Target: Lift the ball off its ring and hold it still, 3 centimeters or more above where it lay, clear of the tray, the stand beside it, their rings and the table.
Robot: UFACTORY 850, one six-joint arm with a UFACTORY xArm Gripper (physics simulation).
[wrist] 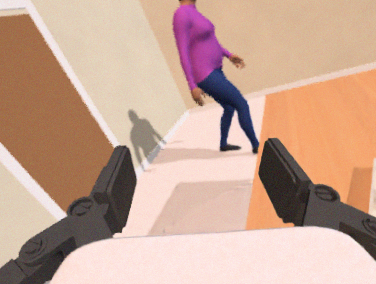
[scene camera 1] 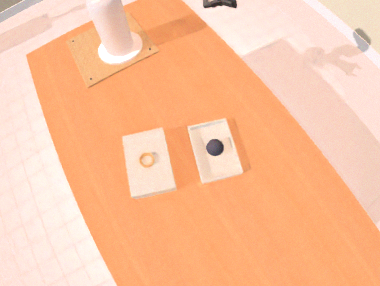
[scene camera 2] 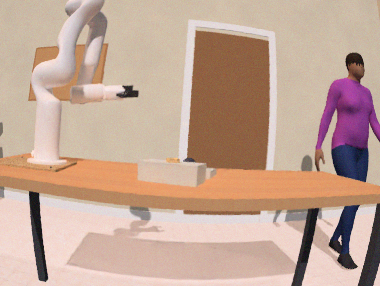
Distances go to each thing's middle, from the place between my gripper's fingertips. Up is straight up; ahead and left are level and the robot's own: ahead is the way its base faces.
Labels:
I see my gripper 25 cm short of the white tray [scene camera 1: 210, 168], 23 cm to the left of it and 32 cm above it. Also, from my hand: white block-like stand [scene camera 1: 149, 170] 19 cm ahead, 43 cm to the right, 30 cm below.

